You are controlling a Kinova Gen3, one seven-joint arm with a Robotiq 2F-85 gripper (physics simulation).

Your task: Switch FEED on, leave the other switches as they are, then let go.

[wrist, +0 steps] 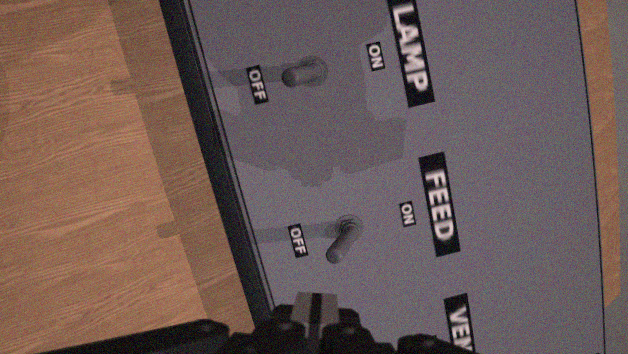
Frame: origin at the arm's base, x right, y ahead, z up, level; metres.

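Seen in the pictures: gripper, fingertip midpoint: (315,321).
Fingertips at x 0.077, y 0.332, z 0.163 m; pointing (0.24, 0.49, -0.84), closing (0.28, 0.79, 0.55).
Note:
Offsets run from my fingertips to a thing's top centre. "*": to the spot under its first point. Level surfaces: height alone.
The FEED switch lever {* dx +0.036, dy +0.091, dz -0.125 m} (342,242) stands out from the grey panel (520,165), between its OFF label {* dx +0.040, dy +0.081, dz -0.172 m} (297,240) and its ON label {* dx +0.041, dy +0.156, dz -0.130 m} (407,214). Its tip points down and to the left in the view, on the OFF side of its base. The FEED nameplate {* dx +0.039, dy +0.178, dz -0.118 m} (439,204) is to the right. My gripper (315,321) is shut and empty at the bottom of the view. Its fingertips show below the lever's tip, with a gap between them in the picture. The height of the fingertips over the panel is hard to tell.
The LAMP lever {dx -0.079, dy +0.098, dz -0.117 m} (302,72) leans toward its OFF label (257,85), above FEED in the view. Part of the VENT nameplate {* dx +0.145, dy +0.179, dz -0.117 m} (459,322) shows at lower right; its lever does not show. The panel's black edge (212,150) borders a wooden table {dz -0.250 m} (75,165).

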